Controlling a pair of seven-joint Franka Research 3 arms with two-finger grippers.
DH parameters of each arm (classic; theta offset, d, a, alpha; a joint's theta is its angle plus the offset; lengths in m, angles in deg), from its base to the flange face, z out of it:
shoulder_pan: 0 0.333 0 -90
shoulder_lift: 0 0 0 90
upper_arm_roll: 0 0.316 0.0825 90
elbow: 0 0 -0.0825 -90
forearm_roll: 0 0.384 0 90
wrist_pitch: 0 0 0.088 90
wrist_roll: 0 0.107 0 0
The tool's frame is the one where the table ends.
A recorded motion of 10 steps. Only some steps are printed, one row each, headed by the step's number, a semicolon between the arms.
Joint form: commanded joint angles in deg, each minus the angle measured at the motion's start. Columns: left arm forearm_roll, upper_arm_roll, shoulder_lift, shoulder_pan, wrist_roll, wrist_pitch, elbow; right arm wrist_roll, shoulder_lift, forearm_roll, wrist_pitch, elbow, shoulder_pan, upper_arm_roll.
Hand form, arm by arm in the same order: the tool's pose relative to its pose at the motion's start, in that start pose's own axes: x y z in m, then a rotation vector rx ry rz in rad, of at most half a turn. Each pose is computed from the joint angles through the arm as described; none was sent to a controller.
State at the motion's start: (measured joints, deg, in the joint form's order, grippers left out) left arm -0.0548 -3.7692 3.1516 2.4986 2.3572 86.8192 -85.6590; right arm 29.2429 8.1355 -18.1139 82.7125 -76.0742 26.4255 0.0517
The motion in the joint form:
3: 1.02 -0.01 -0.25 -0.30 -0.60 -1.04 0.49; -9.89 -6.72 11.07 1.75 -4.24 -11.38 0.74
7: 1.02 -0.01 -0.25 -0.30 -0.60 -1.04 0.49; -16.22 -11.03 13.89 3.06 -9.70 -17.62 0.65
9: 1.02 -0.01 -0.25 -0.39 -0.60 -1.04 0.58; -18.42 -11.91 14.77 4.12 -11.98 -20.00 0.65
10: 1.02 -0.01 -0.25 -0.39 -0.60 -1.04 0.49; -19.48 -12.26 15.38 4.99 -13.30 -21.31 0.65
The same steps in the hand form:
3: -0.0032 0.0013 -0.0048 0.0180 -0.0059 -0.0063; 0.0046 0.0962 -0.0031 0.1865 -0.0487 -0.0027
7: -0.0032 0.0013 -0.0048 0.0180 -0.0059 -0.0063; -0.0015 0.1512 0.0141 0.2251 -0.0674 -0.0104
9: -0.0032 0.0021 -0.0055 0.0181 -0.0043 -0.0048; -0.0012 0.1681 0.0284 0.2361 -0.0787 -0.0109
10: -0.0032 0.0021 -0.0048 0.0181 -0.0059 -0.0047; -0.0004 0.1766 0.0375 0.2448 -0.0836 -0.0082

